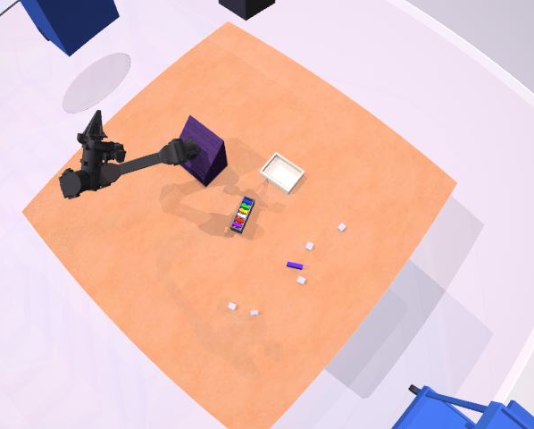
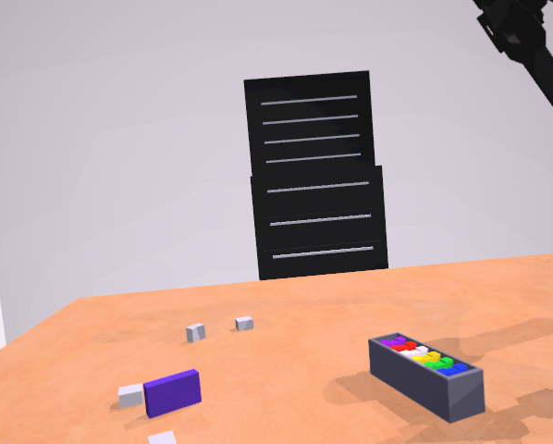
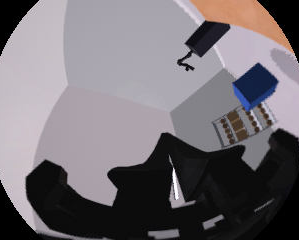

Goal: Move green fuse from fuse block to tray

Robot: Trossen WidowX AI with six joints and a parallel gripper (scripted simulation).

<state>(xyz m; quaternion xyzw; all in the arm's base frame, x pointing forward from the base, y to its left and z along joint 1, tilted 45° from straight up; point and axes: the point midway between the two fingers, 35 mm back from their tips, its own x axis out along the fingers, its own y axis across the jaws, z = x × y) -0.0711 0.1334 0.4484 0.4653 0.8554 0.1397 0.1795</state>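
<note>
The green fuse is 53 cm below my gripper tip, 33 cm ahead of it and 20 cm to the left of it. The rest, counted from my gripper tip: white tray 55 cm below, 39 cm to the left, 32 cm ahead.
</note>
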